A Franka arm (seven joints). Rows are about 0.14 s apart.
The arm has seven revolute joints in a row. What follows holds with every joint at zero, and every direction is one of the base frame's. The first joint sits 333 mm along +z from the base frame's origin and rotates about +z. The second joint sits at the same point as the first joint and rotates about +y. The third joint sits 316 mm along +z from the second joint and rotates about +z. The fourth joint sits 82.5 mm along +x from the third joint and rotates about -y. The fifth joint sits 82.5 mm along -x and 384 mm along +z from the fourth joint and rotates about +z. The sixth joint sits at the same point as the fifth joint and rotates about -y. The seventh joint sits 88 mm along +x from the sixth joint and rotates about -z. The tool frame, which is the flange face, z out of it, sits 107 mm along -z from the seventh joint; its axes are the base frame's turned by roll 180, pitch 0 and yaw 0 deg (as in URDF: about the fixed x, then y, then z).
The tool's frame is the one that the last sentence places.
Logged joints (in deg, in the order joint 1, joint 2, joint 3, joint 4, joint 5, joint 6, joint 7), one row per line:
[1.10 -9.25 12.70 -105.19 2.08 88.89 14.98]
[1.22 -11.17 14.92 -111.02 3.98 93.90 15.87]
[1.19 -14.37 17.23 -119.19 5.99 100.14 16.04]
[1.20 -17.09 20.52 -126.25 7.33 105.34 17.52]
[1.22 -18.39 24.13 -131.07 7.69 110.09 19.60]
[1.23 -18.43 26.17 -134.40 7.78 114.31 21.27]
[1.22 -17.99 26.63 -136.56 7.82 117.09 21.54]
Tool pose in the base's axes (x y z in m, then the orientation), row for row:
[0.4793 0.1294 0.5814 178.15 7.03 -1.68]
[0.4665 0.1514 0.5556 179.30 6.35 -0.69]
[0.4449 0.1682 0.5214 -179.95 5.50 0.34]
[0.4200 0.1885 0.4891 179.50 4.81 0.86]
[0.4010 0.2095 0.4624 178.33 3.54 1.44]
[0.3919 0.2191 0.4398 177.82 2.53 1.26]
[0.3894 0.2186 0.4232 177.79 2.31 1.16]
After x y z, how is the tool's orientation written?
As angles about the fixed x, y, z axes (roll, pitch, yaw), in degrees.
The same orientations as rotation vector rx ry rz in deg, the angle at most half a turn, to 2 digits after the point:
[177.90 -2.43 -10.97]
[179.06 -1.02 -9.94]
[-179.76 -0.53 8.63]
[179.30 1.38 -7.52]
[178.19 2.32 -5.47]
[177.74 2.03 -3.89]
[177.72 1.87 -3.55]

